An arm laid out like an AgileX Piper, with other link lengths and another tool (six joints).
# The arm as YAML. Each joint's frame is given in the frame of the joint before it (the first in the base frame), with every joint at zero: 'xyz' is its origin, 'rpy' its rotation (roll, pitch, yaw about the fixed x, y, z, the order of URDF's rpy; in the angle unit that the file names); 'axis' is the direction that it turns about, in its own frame. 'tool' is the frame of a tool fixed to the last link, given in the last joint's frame.
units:
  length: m
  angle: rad
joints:
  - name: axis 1
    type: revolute
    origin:
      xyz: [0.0, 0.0, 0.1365]
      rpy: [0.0, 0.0, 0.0]
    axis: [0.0, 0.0, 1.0]
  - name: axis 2
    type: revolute
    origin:
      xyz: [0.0, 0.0, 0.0]
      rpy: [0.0, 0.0, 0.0]
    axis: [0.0, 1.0, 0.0]
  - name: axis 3
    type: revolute
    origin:
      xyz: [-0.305, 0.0, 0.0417]
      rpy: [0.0, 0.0, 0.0]
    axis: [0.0, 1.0, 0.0]
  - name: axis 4
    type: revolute
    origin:
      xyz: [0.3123, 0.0, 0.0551]
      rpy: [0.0, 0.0, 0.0]
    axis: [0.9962, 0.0, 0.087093]
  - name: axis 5
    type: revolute
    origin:
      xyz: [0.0, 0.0, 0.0]
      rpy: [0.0, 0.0, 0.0]
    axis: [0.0, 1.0, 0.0]
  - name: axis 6
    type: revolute
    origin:
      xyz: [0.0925, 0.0, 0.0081]
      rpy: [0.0, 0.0, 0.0]
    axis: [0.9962, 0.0, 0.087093]
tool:
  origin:
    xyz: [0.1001, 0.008, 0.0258]
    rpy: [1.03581, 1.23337, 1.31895]
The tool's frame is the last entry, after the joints.
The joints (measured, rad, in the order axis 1, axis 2, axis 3, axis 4, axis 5, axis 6), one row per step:
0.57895, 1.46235, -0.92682, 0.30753, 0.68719, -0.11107
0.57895, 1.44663, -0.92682, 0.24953, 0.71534, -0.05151
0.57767, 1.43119, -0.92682, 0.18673, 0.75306, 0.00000
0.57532, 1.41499, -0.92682, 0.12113, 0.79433, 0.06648
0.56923, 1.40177, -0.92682, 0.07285, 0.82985, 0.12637
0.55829, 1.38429, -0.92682, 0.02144, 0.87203, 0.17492
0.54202, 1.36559, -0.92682, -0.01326, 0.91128, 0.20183
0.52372, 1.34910, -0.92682, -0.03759, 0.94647, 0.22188
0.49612, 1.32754, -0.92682, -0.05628, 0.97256, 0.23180
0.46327, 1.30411, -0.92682, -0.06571, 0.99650, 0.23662
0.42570, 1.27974, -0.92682, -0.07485, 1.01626, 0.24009
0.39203, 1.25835, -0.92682, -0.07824, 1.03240, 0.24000
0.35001, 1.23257, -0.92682, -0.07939, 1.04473, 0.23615
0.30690, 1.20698, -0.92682, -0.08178, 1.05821, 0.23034
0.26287, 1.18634, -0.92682, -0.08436, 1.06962, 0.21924
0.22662, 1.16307, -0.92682, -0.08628, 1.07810, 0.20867
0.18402, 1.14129, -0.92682, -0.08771, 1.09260, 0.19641
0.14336, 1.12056, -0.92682, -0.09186, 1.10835, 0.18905
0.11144, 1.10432, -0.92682, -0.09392, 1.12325, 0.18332
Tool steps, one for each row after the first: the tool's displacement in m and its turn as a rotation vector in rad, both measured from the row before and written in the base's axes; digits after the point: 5 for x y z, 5 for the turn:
-0.00164, -0.00821, 0.00166, -0.03186, 0.00534, -0.02110
-0.00229, -0.01018, 0.00078, -0.04331, 0.00618, -0.01442
-0.00173, -0.01196, 0.00109, -0.04433, 0.00897, -0.03150
-0.00068, -0.01122, 0.00120, -0.03260, 0.01032, -0.04014
-0.00061, -0.01408, 0.00256, -0.04010, 0.00585, -0.03580
-0.00066, -0.01363, 0.00363, -0.03123, 0.00505, -0.02943
-0.00069, -0.01267, 0.00329, -0.02419, 0.00695, -0.03011
0.00115, -0.01404, 0.00575, -0.01536, -0.00387, -0.03231
0.00086, -0.01426, 0.00643, -0.00727, -0.00353, -0.03606
0.00136, -0.01533, 0.00693, -0.00530, -0.00791, -0.03972
0.00046, -0.01285, 0.00602, -0.00122, -0.00629, -0.03392
0.00086, -0.01484, 0.00761, 0.00248, -0.01323, -0.03903
-0.00003, -0.01532, 0.00733, -0.00033, -0.01253, -0.03817
-0.00010, -0.01516, 0.00575, -0.00362, -0.00988, -0.03400
-0.00118, -0.01240, 0.00671, -0.00194, -0.01494, -0.02671
-0.00240, -0.01433, 0.00562, -0.00434, -0.00743, -0.03216
-0.00323, -0.01399, 0.00511, -0.00602, -0.00551, -0.03470
-0.00350, -0.01064, 0.00369, -0.00404, -0.00145, -0.02775

